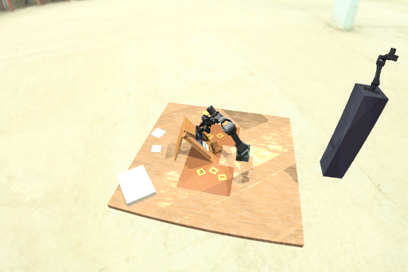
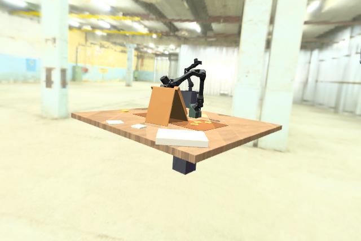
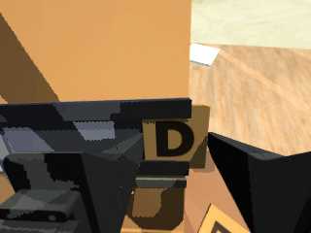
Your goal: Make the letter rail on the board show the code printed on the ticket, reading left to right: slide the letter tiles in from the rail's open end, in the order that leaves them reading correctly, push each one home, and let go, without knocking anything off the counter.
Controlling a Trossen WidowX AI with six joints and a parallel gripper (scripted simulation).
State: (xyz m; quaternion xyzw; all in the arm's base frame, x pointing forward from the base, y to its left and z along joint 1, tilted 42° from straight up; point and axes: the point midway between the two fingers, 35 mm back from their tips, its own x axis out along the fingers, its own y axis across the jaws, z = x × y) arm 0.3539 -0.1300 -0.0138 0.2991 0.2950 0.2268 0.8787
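The white ticket lies 80 mm behind my gripper tip, 120 mm to the left of it and 70 mm below it. Round my gripper tip: yellow disc (30 mm ahead, 430 mm to the right, 150 mm below); then brown mat (170 mm behind, 100 mm to the left, 150 mm below); then yellow letter tile (right at my gripper tip).
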